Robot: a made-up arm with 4 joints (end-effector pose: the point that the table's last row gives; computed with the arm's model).
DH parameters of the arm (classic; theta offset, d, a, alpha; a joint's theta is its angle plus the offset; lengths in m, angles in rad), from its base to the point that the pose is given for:
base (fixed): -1.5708 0.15 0 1.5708
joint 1: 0 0.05 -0.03 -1.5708
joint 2: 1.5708 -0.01 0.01 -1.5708
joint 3: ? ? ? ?
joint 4: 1.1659 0 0.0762 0
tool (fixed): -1.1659 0.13 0 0
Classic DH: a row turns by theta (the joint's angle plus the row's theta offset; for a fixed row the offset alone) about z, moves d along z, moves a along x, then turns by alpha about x.
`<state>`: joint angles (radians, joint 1 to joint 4).
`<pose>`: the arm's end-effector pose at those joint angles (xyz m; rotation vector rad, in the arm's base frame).
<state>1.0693 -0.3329 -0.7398 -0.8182</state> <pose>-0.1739 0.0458 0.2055 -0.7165 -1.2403 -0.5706</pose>
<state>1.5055 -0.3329 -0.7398 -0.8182</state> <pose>-0.1739 0.0650 0.1810 -1.0793 -1.3809 -0.2987</pose>
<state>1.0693 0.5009 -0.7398 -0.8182</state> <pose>-0.0913 0.0107 0.2697 -0.5753 -0.6629 0.0389</pose>
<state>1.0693 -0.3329 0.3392 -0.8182</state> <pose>-0.0557 0.0745 0.2679 -1.0199 -0.2959 -1.2186</pose>
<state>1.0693 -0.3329 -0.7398 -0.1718</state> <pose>-0.1825 0.0488 0.1580 -1.0552 -0.9326 -0.0363</pose>
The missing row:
joint 3: 0 -0.12 -0.1 1.5708
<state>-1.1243 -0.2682 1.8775 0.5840</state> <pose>0.1003 -0.0783 0.1232 1.5621 1.5067 1.2383</pose>
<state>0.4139 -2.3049 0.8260 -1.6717</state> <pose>-0.2221 0.1086 0.2144 -0.5175 -0.5243 2.3392</pose>
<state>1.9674 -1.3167 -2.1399 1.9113</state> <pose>-0.1626 -0.2128 0.2331 2.1213 -0.3376 -0.1134</pose>
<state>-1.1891 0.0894 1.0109 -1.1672</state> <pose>0.0678 -0.1033 0.1052 0.3993 1.2440 -0.3295</pose>
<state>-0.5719 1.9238 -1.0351 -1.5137</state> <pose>0.1272 -0.0414 0.1614 1.5939 0.0451 0.4276</pose>
